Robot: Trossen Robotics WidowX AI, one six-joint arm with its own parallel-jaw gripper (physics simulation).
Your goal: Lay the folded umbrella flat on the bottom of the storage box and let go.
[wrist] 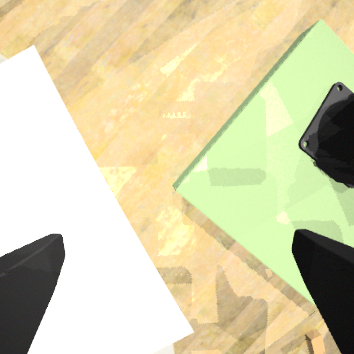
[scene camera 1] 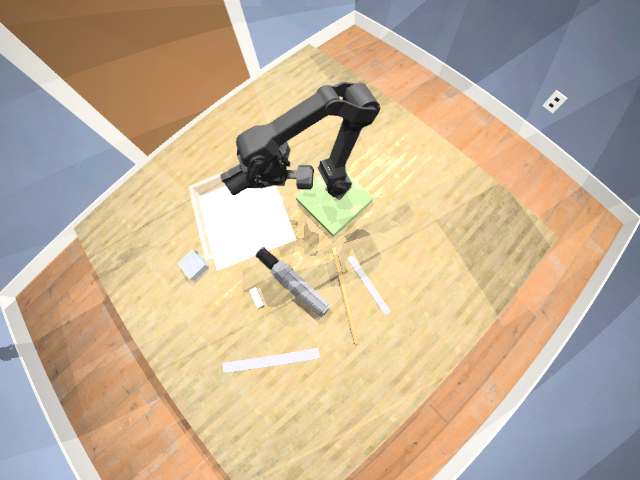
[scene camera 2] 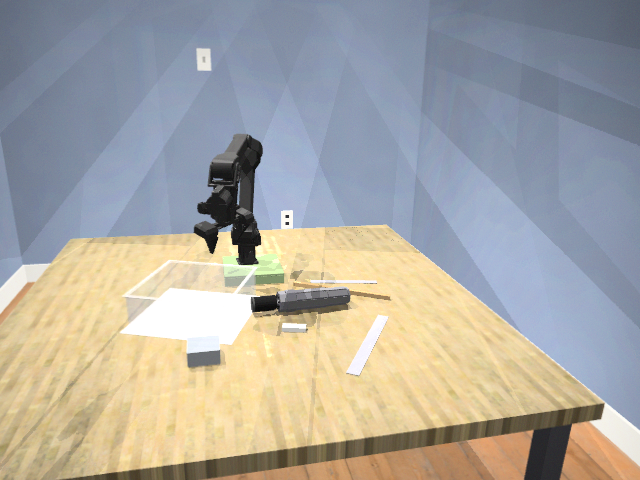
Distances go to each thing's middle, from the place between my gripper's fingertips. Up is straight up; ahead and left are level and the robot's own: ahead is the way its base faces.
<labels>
Now: the storage box (scene camera 2: 194, 299) 15 cm ahead of my hand, 10 cm to the right of it and 8 cm below it.
</labels>
